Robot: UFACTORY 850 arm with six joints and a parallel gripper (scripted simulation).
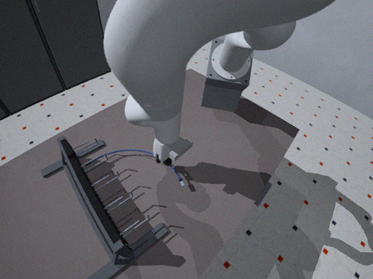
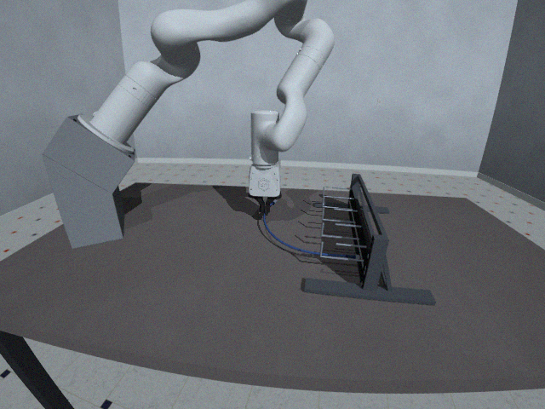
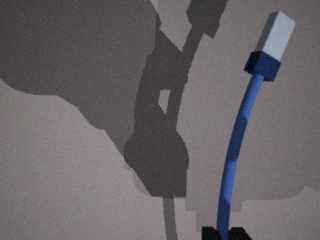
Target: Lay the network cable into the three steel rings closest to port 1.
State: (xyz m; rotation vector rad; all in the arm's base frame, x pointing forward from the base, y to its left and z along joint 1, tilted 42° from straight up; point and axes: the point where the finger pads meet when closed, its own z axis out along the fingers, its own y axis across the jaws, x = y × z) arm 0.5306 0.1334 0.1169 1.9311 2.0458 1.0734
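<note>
Right now my hand is 110 mm to the right of the plug and 20 mm above it. The rest, counted from my hand: dark patch panel (310 mm ahead, 30 mm to the right, 20 mm above).
</note>
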